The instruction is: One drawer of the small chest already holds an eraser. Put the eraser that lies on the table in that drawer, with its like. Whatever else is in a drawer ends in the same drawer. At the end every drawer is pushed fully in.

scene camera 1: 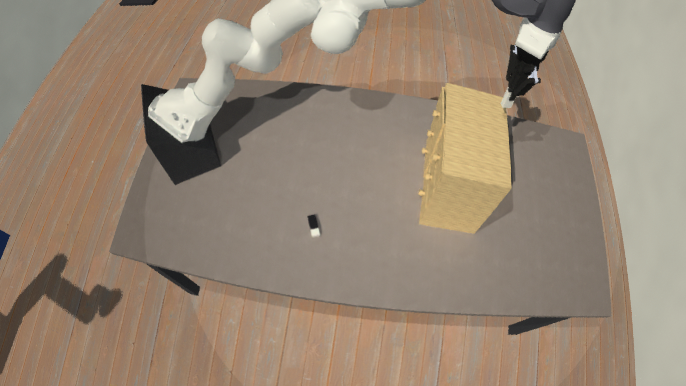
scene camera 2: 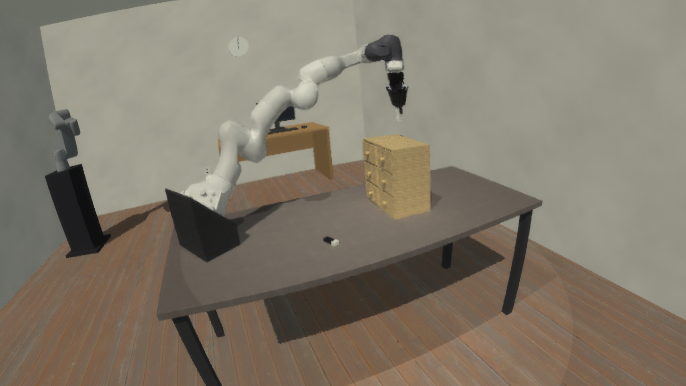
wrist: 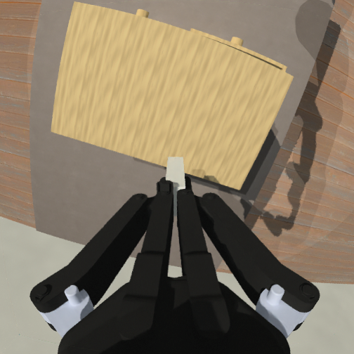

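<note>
The eraser, black with a white end, lies on the table between the arm's base and the chest. The small wooden chest has two columns of three knobbed drawers, facing the arm's base. In the wrist view, the right-hand top drawer stands slightly out, with a thin dark gap behind its front. The drawers' insides are hidden, so the other eraser does not show. My gripper is shut and empty, pointing down by the chest's rear top edge, above top level.
The grey table carries the chest and the black base block of the arm. The arm reaches high across the table to the chest's rear. A wooden desk stands far behind.
</note>
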